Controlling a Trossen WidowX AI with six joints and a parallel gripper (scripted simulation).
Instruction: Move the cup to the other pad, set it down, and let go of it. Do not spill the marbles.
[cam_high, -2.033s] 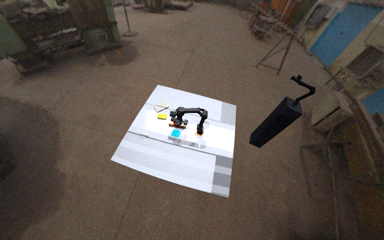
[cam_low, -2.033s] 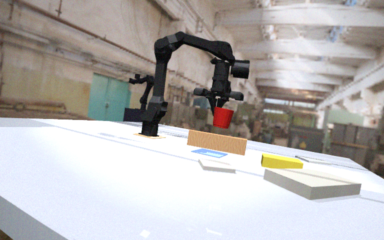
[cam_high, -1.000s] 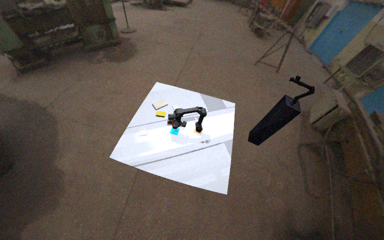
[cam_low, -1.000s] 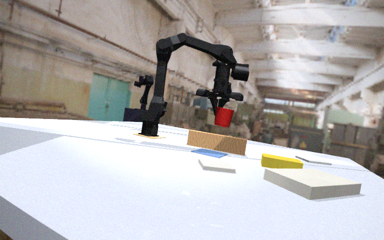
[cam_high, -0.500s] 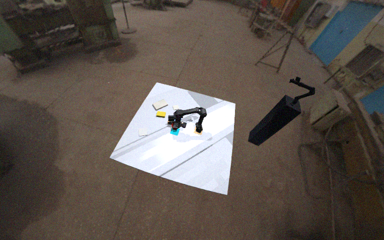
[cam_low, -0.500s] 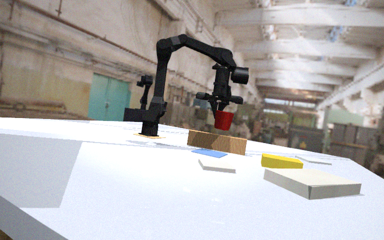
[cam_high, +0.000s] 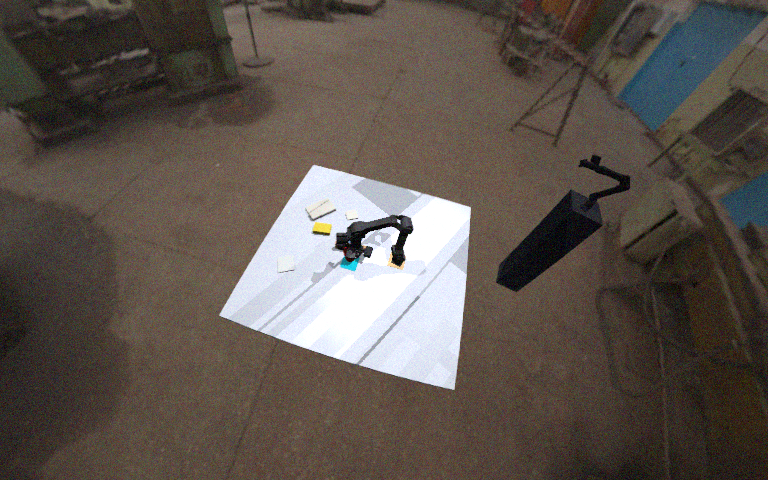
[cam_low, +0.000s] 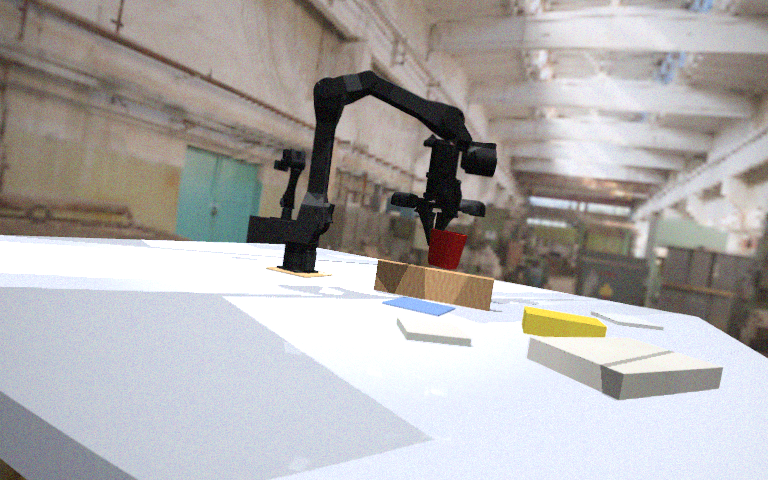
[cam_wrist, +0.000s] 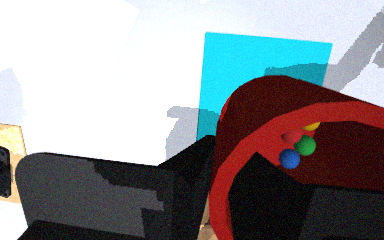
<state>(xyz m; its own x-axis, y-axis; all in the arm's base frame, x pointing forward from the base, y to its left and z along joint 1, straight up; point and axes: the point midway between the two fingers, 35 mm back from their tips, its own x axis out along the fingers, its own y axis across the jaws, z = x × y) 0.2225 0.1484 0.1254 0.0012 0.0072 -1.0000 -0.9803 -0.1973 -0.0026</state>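
My gripper tip is now 40 mm short of the blue marble, 10 mm to the left of it and 20 mm above it. Also, from my gripper tip: green marble (50 mm ahead, 20 mm below); then cyan pad (30 mm ahead, 10 mm to the left, 100 mm below); then red cup (30 mm ahead).
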